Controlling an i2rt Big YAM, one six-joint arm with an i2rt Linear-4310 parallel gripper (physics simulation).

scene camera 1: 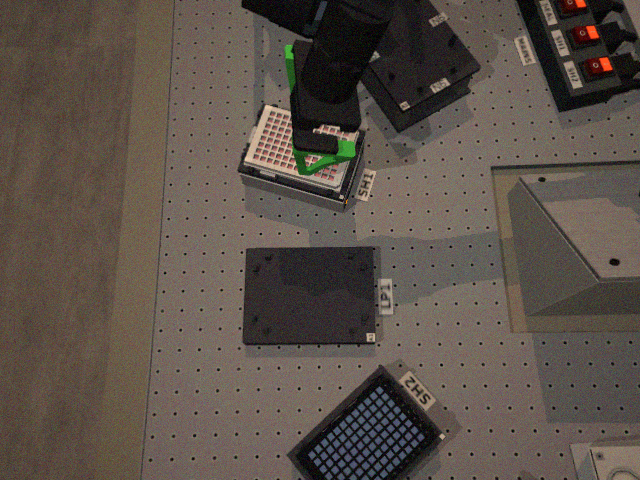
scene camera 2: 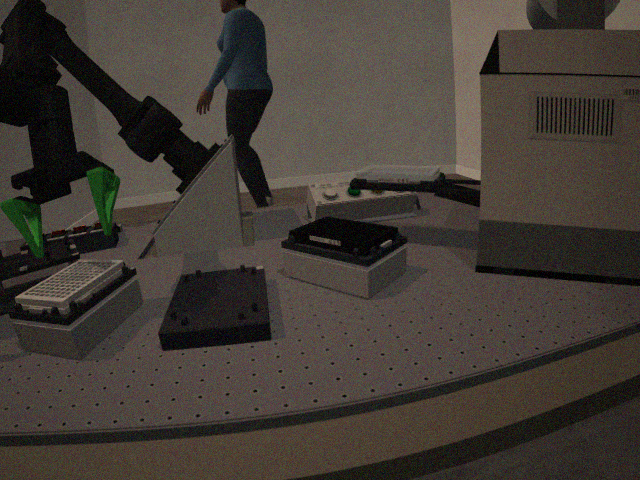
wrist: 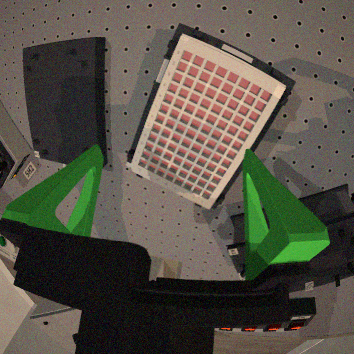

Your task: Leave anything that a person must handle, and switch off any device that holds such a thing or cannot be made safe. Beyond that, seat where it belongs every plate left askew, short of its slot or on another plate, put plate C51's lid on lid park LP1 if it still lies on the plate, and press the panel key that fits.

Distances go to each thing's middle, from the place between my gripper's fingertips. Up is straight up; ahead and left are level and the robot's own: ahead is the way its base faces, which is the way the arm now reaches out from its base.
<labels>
I see the plate with red wells (scene camera 1: pixel 270 150) 10 mm to the right of my hand and 40 mm below it. Also, from my hand: lid park LP1 (scene camera 1: pixel 321 295) (20 mm behind, 170 mm to the left, 90 mm below); then station SH1 (scene camera 2: pixel 72 335) (10 mm to the right, 70 mm below); then blue-welled plate (scene camera 1: pixel 379 427) (80 mm behind, 340 mm to the left, 40 mm below).
</labels>
